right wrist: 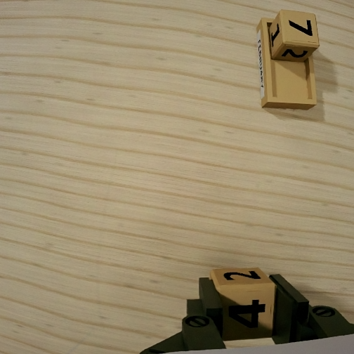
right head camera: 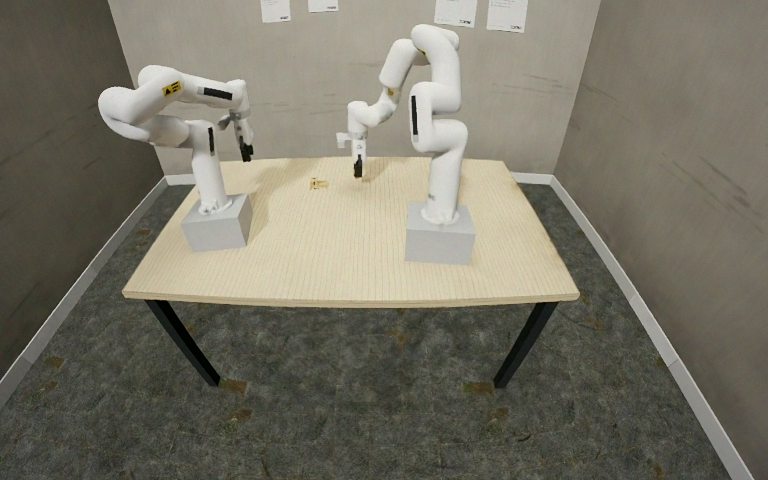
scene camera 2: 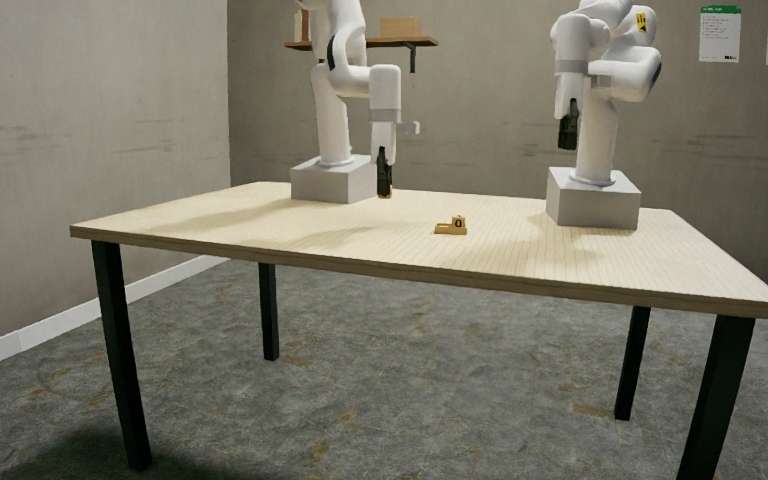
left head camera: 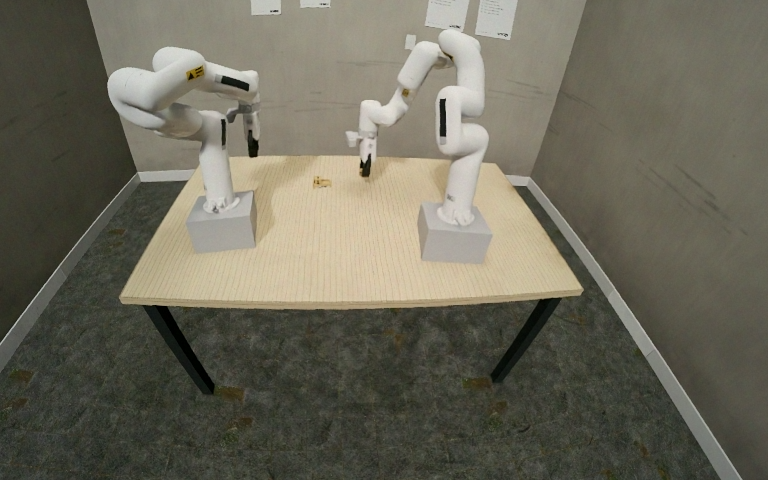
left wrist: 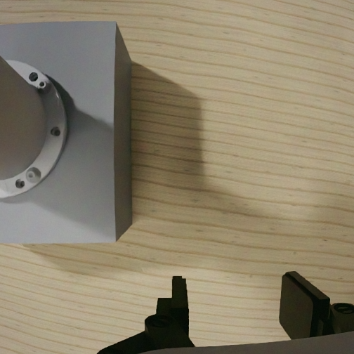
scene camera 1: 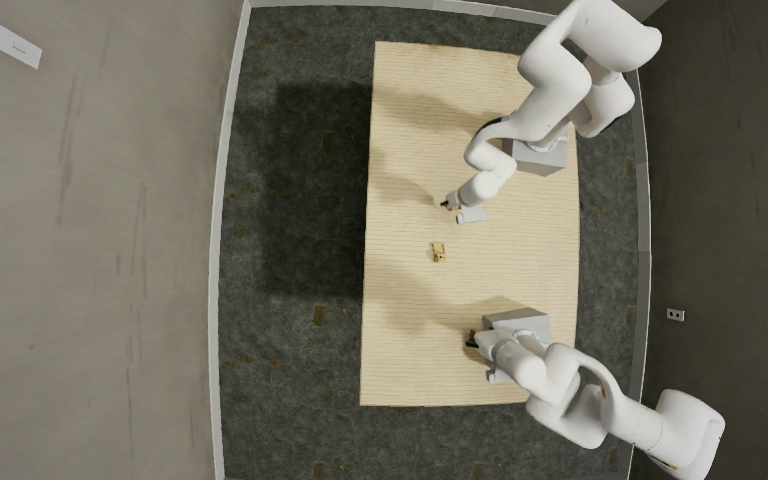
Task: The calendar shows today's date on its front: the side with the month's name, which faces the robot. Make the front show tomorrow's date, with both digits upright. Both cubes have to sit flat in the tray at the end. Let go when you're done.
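Pixels of known places: left gripper, fingertip midpoint: (right head camera: 248,158) (scene camera 2: 566,149) (left head camera: 254,153) (scene camera 1: 480,332); right gripper, fingertip midpoint: (right head camera: 357,174) (scene camera 2: 384,194) (left head camera: 364,173); left arm's base at its link origin: (right head camera: 215,207) (scene camera 2: 592,179) (left head camera: 221,204) (scene camera 1: 523,346); right arm's base at its link origin: (right head camera: 439,215) (scene camera 2: 335,162) (left head camera: 455,216).
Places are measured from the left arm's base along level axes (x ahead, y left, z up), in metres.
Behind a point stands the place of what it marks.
Note:
The wooden tray (right wrist: 288,106) (scene camera 2: 442,230) {x 0.311, y -0.362, z -0.106 m} lies on the table, with the month label FEBRUARY on one long side in the right wrist view. One cube (right wrist: 295,32) (scene camera 2: 458,221) {x 0.302, y -0.328, z -0.084 m} sits at the tray's far end, with 1 on the label side, 7 on top and 2 towards the bare half. Its back shows 0 in scene camera 2. My right gripper (right wrist: 238,301) (scene camera 2: 384,189) {x 0.250, y -0.517, z -0.040 m} is shut on the other cube (right wrist: 250,312), held above the table apart from the tray; 4 and 2 show on it. My left gripper (left wrist: 233,299) (scene camera 2: 568,138) {x 0.201, y -0.093, z 0.086 m} is open and empty, high near its own base.
The left arm's grey base block (left wrist: 75,200) (scene camera 2: 594,198) {x 0.105, y -0.004, z -0.039 m} and the right arm's grey base block (scene camera 2: 334,181) {x 0.010, y -0.740, z -0.048 m} (left head camera: 454,237) {x -0.201, y -0.743, z -0.007 m} stand on the table (left head camera: 339,254) {x -0.140, y -0.395, z -0.114 m}. A wall shelf (scene camera 2: 402,41) hangs behind the right arm in scene camera 2.

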